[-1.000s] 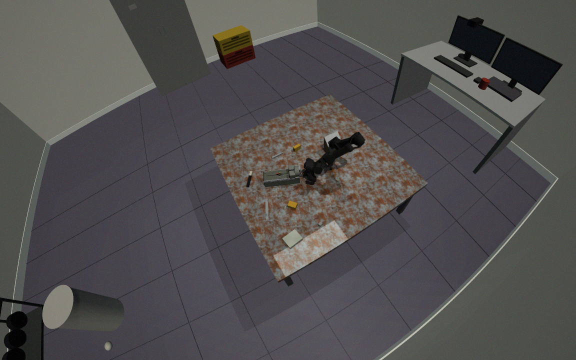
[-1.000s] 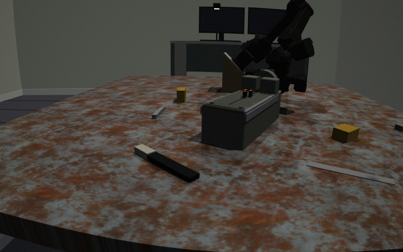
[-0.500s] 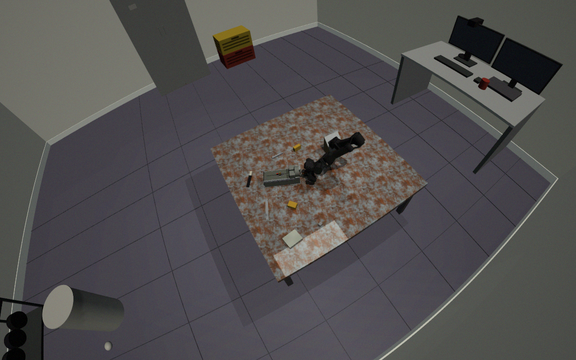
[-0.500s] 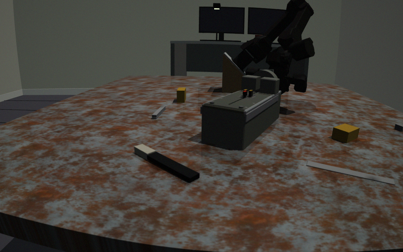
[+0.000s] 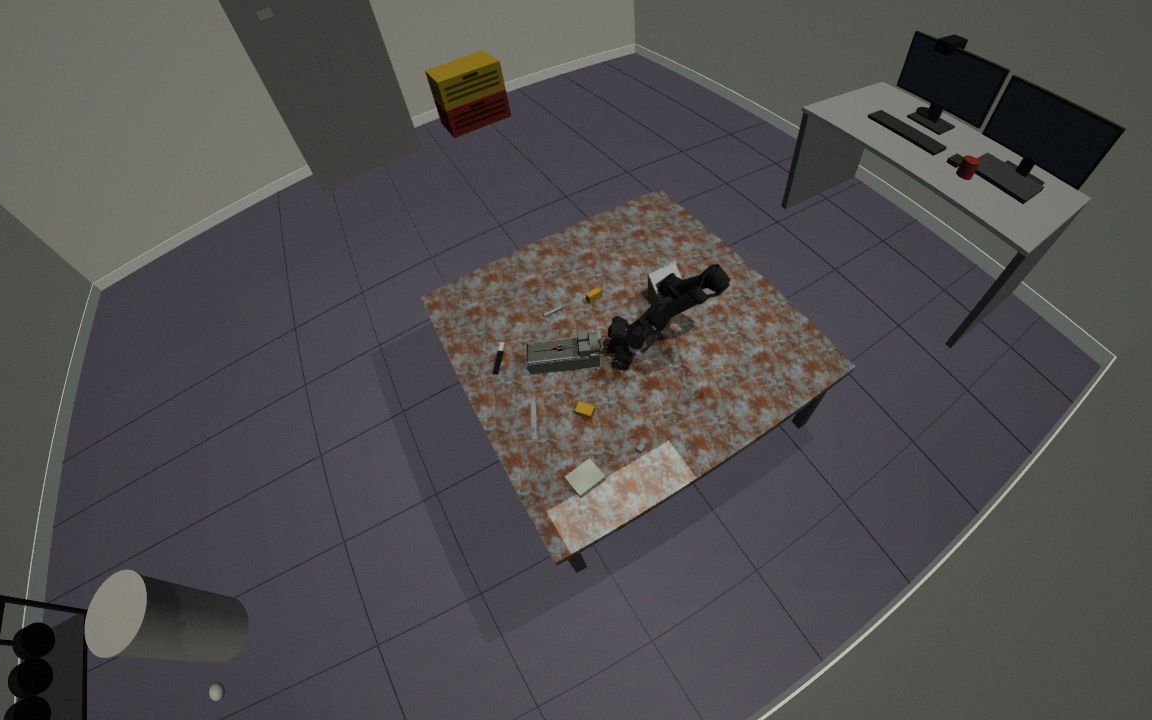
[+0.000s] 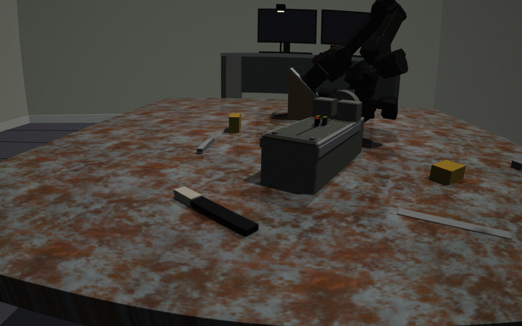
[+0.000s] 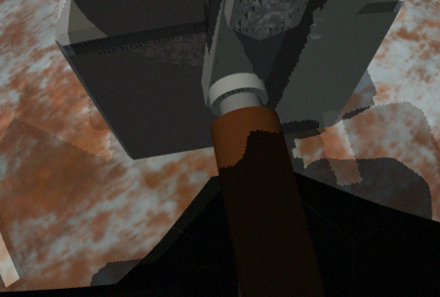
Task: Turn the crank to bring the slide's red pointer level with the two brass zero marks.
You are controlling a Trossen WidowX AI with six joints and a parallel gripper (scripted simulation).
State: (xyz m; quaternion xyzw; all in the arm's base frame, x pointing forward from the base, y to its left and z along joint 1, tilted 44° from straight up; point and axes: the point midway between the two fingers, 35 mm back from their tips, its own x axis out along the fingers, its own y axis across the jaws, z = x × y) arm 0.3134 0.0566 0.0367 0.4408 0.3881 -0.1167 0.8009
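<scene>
My gripper tip is 3 cm below the brown crank handle, 2 cm past it and 1 cm to the right of it. From my gripper tip the other things lie so: red pointer 16 cm ahead, 10 cm to the right, 5 cm above; then small grey bar 31 cm to the right, 3 cm below, 3 cm ahead; then grey strip 36 cm ahead, 6 cm to the left, 3 cm below.
</scene>
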